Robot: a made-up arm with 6 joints. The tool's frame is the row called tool.
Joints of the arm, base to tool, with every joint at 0 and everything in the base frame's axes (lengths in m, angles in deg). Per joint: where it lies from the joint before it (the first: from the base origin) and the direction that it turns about. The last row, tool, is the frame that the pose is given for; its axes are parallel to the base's.
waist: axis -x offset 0 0 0.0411
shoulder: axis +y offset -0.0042 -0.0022 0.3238
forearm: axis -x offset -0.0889 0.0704 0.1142
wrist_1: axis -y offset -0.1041 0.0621 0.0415
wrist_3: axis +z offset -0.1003 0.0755 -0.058
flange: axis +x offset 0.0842 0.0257 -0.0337
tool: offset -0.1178 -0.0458 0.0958
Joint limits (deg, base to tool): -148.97..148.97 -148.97..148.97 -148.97..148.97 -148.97..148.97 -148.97..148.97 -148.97..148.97
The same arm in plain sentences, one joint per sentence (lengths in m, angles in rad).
The arm has six revolute joints in a row. What follows holds with every joint at zero, and every direction is one of the base frame's. The first joint sits 0.0411 m along +z from the base frame's origin and turns about -x, from -2.6000 to 2.6000 rad. The second joint sits 0.0042 m along -x and 0.0022 m along -y and 0.3238 m along +z from the first joint and turns about +y, from -2.6000 to 2.6000 rad. The third joint sits 0.0889 m along -x and 0.0704 m along +y and 0.1142 m along +z from the second joint and turns about -x, from -2.6000 to 2.6000 rad. The fourth joint sits 0.1041 m along -x and 0.0621 m along +y and 0.0415 m along +z from the third joint and turns about -y, from -2.6000 to 2.6000 rad. The fifth joint sits 0.1003 m along -x and 0.0755 m along +y and 0.0580 m along -z from the fourth joint and turns about +z, from -2.6000 to 2.6000 rad. The sixth joint sits 0.0842 m along +x and 0.0257 m along +y and 0.0337 m along -z from the fifth joint and turns about +x, from -2.6000 to 2.6000 rad. The tool frame, which is the frame that the pose is given for, sits 0.1178 m along -x and 0.0458 m along -y and 0.0958 m along +z from the sixth joint; its axes are parallel to the base frame's.
